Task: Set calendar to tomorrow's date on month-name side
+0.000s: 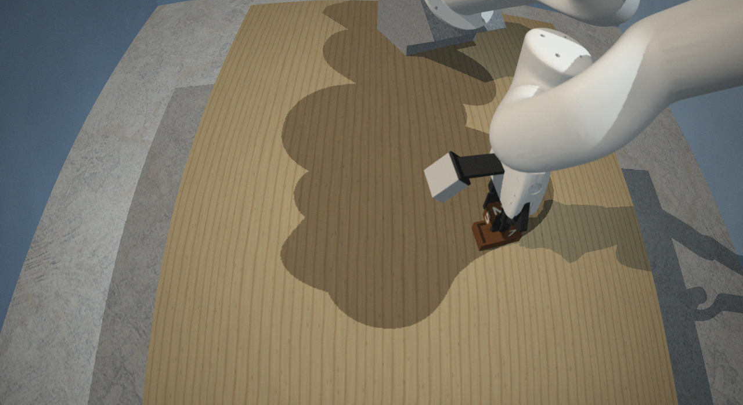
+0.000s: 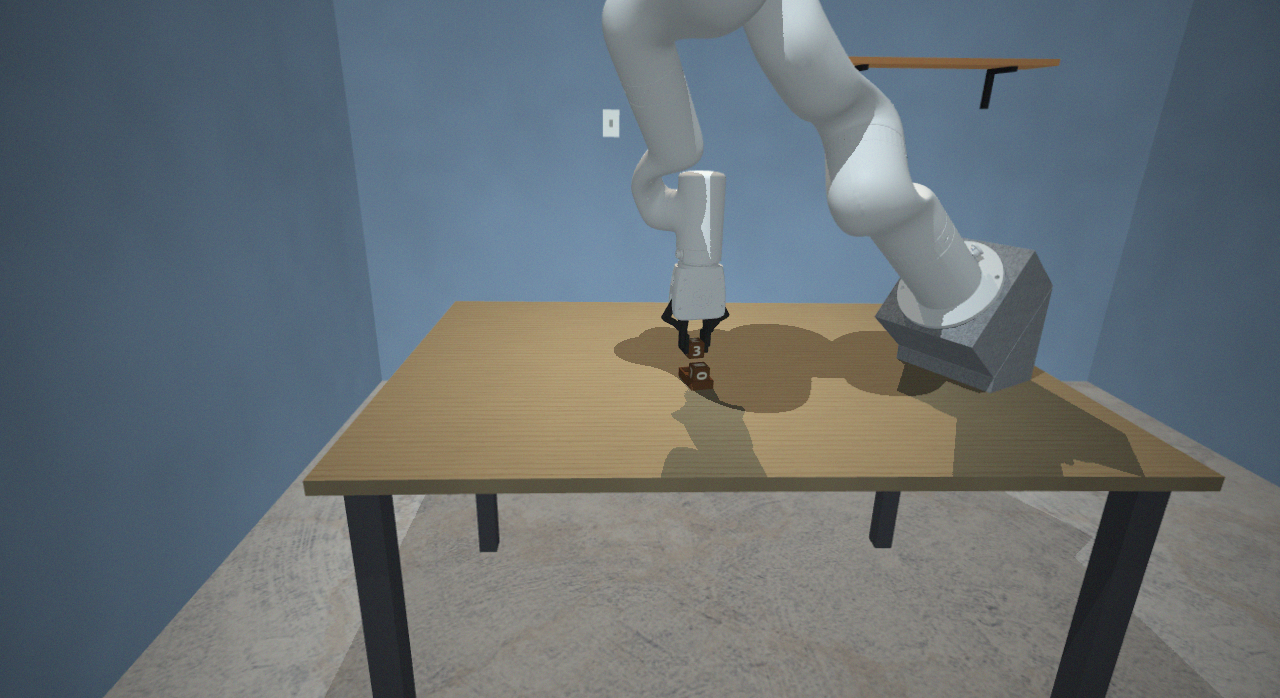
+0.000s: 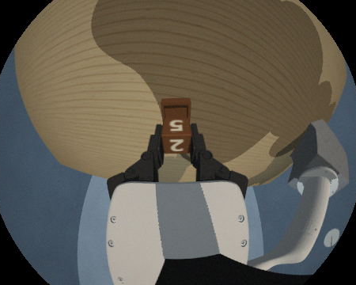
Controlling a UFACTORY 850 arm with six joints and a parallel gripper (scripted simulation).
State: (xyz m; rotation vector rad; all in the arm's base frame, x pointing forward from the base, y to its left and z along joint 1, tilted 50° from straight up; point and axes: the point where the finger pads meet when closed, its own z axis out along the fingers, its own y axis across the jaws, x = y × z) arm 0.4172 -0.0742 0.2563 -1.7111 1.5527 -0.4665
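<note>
Now: hand 7 cm above the brown tray, 2 cm to the right of it and 1 cm past it.
</note>
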